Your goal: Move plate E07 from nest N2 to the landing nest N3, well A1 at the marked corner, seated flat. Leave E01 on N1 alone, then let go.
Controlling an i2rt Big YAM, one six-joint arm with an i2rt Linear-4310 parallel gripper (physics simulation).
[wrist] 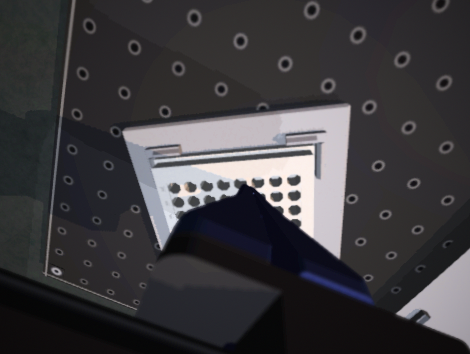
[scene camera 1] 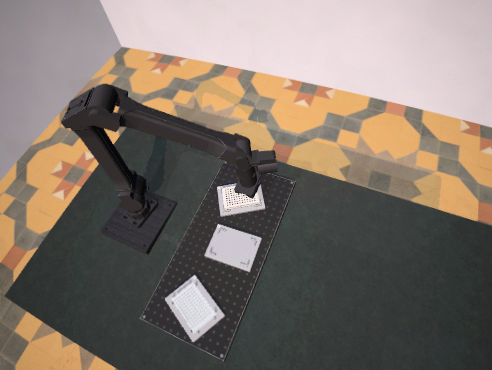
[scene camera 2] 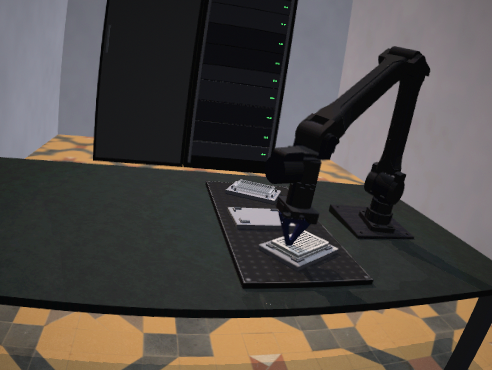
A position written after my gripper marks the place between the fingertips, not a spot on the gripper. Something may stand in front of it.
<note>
My gripper (scene camera 2: 288,245) is shut and holds nothing. I also see a nest (scene camera 2: 245,218).
My gripper also shows in the wrist view (wrist: 243,195). The nest also shows in the wrist view (wrist: 429,298).
</note>
